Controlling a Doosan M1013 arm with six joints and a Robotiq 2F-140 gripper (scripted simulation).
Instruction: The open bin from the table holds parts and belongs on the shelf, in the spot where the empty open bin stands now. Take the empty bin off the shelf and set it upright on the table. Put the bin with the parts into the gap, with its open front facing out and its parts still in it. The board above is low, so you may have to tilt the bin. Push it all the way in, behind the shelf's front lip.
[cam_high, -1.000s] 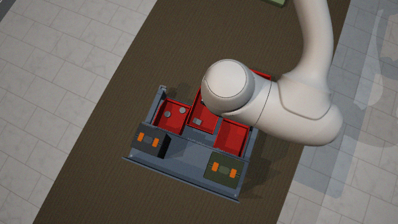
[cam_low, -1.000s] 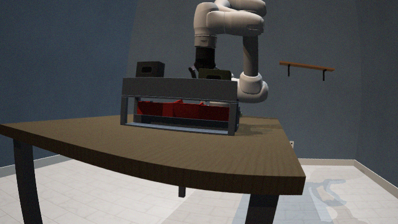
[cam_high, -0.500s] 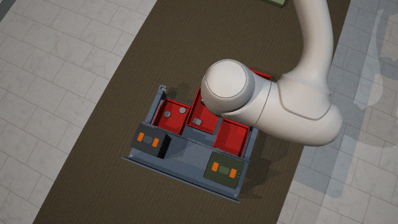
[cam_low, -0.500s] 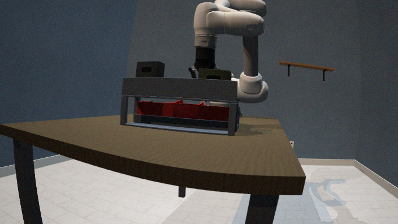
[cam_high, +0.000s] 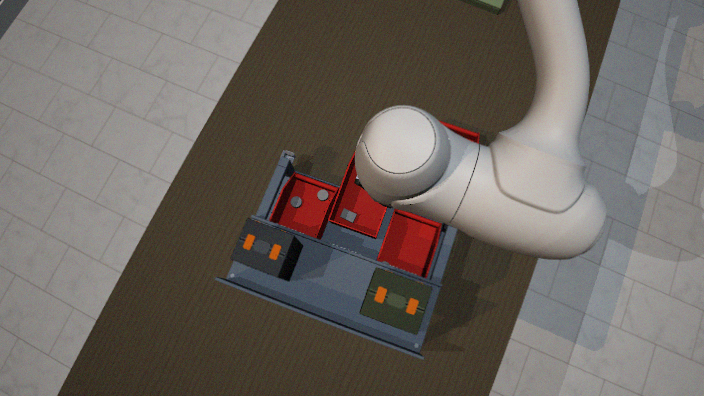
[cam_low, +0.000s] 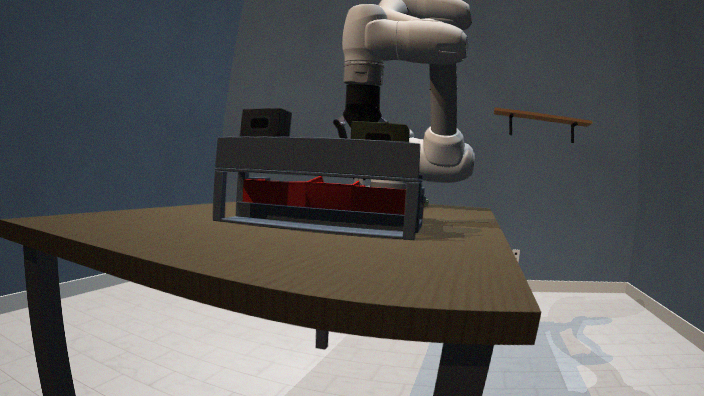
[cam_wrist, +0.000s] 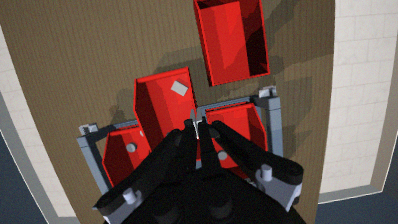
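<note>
Right now the shelf board is 13 cm ahead of my hand, 9 cm below it and 2 cm to the right of it. From my hand the other things lie so: black case (21 cm ahead, 13 cm to the right, 7 cm above); green case (17 cm ahead, 10 cm to the left, 6 cm above).
</note>
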